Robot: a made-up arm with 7 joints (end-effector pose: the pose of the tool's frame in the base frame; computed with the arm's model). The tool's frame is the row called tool.
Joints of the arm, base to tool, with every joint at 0 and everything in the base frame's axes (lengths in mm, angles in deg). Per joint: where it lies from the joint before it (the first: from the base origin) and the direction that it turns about. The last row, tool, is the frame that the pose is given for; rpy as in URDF.
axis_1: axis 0 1 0 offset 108.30 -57.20 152.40
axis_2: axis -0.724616 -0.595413 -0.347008 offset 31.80 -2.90 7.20
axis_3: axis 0 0 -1 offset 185.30 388.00 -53.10
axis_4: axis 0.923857 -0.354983 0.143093 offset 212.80 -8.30 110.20
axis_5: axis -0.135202 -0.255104 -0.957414 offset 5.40 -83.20 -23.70
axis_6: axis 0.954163 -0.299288 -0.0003 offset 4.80 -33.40 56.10
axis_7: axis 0 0 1 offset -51.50 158.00 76.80
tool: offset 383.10 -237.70 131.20 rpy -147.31 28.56 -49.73
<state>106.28 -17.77 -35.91 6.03 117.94 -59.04 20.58</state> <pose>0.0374 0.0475 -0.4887 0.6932 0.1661 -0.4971 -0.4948</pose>
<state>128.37 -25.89 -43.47 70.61 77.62 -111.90 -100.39</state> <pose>0.1491 0.4275 -0.5536 0.7665 0.4324 -0.0853 -0.4671</pose>
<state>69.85 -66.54 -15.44 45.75 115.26 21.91 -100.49</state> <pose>0.7677 0.3755 0.1380 0.7250 -0.3948 -0.4959 0.2696</pose>
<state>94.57 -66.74 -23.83 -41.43 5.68 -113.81 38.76</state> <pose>-0.1385 0.5676 -0.2840 0.3293 0.4092 0.5528 -0.6469</pose>
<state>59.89 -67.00 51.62 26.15 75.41 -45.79 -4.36</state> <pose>0.2124 -0.2231 -0.0005 0.6504 -0.0791 -0.6648 -0.3588</pose>
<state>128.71 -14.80 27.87 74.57 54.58 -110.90 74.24</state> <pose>-0.6277 0.4723 -0.2267 0.0927 -0.3667 -0.3354 -0.8628</pose>
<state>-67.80 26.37 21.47 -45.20 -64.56 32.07 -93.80</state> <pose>-0.2558 -0.0764 0.5847 0.5835 -0.1438 0.7738 -0.2000</pose>
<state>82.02 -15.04 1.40 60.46 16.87 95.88 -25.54</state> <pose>-0.1260 0.2836 -0.4901 0.6181 0.4559 0.6387 0.0467</pose>
